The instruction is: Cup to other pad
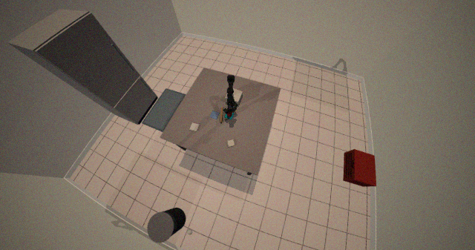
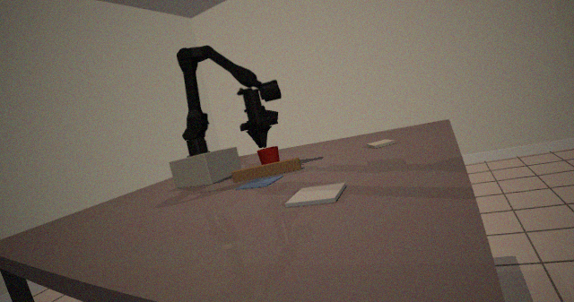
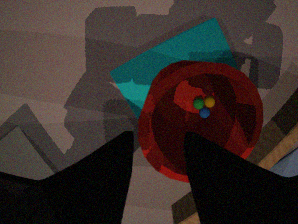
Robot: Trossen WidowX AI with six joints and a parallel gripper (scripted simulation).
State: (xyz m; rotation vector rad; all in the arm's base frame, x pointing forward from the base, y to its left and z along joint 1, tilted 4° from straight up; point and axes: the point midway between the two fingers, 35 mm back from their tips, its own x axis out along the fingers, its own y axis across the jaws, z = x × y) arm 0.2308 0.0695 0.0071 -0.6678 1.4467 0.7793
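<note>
Right now the cup is 20 mm ahead of my gripper tip, 20 mm to the right of it and 40 mm below it. The rest, counted from my gripper tip: blue pad: 70 mm ahead, 210 mm to the right, 90 mm below; then wooden bar: 50 mm ahead, 120 mm to the right, 70 mm below; then teal pad: 30 mm ahead, 20 mm to the right, 90 mm below.
</note>
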